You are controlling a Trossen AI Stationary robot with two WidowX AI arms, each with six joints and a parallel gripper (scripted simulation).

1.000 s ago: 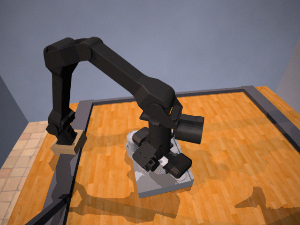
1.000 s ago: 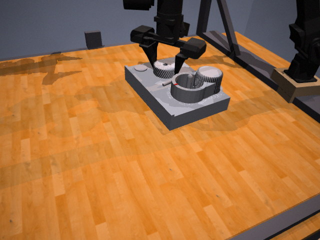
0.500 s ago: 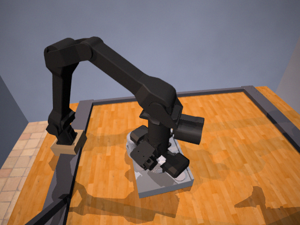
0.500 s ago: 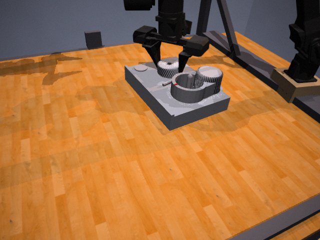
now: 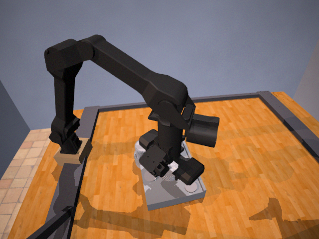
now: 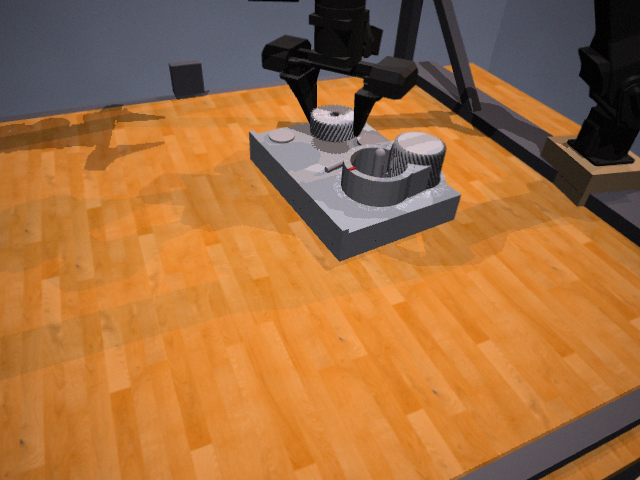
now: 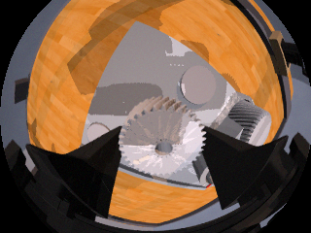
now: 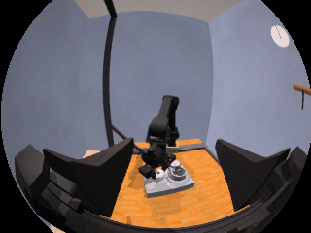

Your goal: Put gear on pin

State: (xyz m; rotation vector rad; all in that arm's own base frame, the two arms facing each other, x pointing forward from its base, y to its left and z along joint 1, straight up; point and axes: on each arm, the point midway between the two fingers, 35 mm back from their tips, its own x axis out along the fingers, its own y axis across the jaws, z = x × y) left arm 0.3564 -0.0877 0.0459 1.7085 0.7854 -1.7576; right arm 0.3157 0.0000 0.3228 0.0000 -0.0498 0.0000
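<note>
The loose gear is 2 cm below my left hand.
</note>
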